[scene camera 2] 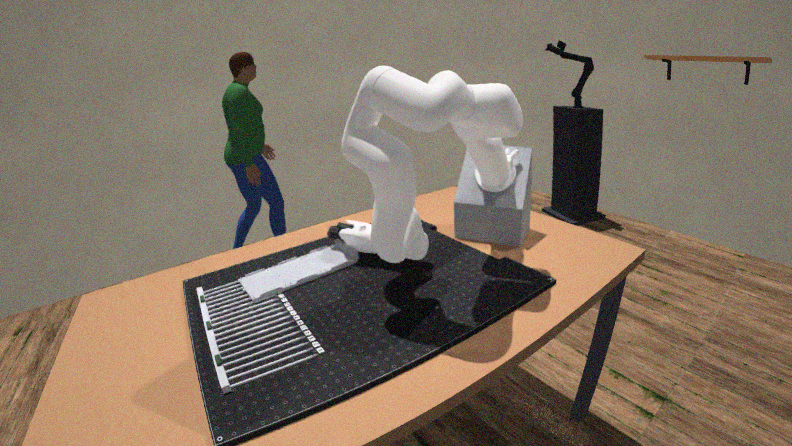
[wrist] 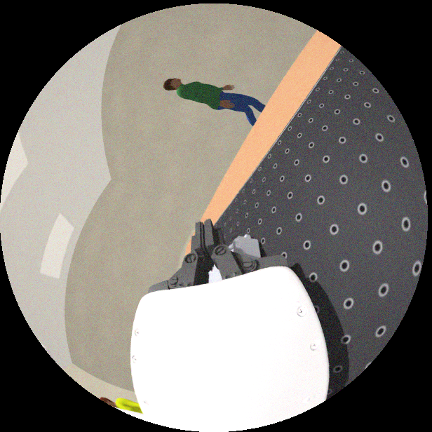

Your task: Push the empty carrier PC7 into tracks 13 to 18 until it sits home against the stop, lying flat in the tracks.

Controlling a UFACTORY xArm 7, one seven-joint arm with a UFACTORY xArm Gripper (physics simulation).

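Where they show: gripper, fingertip midpoint: (scene camera 2: 329, 231); arm's base, link origin: (scene camera 2: 495, 173).
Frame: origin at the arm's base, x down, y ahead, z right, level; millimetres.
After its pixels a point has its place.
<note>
The empty carrier PC7 (scene camera 2: 296, 274) @[y 615, x 168, z -62 mm] (wrist: 247, 246) is a long pale tray. In the scene view its front part lies over the rails at the far side of the track field (scene camera 2: 271, 370) @[y 686, x 174, z -419 mm], and its rear part lies on the black board. Bare rail shows between its front end and the white stop bar (scene camera 2: 212, 342) @[y 814, x 163, z -316 mm]. Which track numbers it covers, and whether it is fully flat, I cannot tell. My gripper (scene camera 2: 334, 230) @[y 499, x 122, z 81 mm] (wrist: 207, 230) is shut and empty, low over the board at the carrier's rear end. Any contact there is hard to make out.
The black perforated board (scene camera 2: 354, 343) @[y 520, x 179, z -378 mm] (wrist: 362, 208) lies on the wooden table (scene camera 2: 110, 354) @[y 1101, x 192, z -266 mm] (wrist: 295, 80). White labels (scene camera 2: 302, 328) @[y 617, x 179, z -295 mm] line the track entrances. A grey block (scene camera 2: 490, 224) @[y 51, x 134, z -56 mm] stands at the back right. A person (scene camera 2: 243, 124) (wrist: 200, 95) stands beyond the table.
</note>
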